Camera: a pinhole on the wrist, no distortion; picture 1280 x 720 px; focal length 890.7 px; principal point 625.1 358.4 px. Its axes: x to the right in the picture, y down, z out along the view. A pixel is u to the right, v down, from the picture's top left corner.
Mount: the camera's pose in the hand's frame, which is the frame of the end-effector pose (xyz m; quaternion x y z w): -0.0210 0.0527 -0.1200 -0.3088 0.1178 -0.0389 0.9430
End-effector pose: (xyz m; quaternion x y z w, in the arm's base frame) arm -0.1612 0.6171 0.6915 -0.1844 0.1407 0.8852 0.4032
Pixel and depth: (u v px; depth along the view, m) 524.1 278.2 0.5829
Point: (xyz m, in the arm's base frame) -0.5487 0.5818 1.0402
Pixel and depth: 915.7 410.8 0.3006
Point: -0.4414 0.6061 0.7248
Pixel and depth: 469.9 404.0 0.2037
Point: -0.3067 0.5133 0.7479
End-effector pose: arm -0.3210 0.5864 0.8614 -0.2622 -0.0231 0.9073 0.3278
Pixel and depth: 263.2 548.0 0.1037
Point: -0.3554 0.4520 0.8114
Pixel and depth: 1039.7 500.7 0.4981
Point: -0.8337 0.5185 0.7841
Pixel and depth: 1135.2 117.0 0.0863
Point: -0.3727 0.5497 0.7812
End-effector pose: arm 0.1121 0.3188 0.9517 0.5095 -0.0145 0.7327 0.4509
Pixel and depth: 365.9 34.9 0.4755
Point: 0.2552 -0.0114 1.1962
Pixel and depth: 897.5 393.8 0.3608
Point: 0.0235 0.2173 1.2595
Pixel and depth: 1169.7 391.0 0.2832
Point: 0.0069 0.3120 1.2323
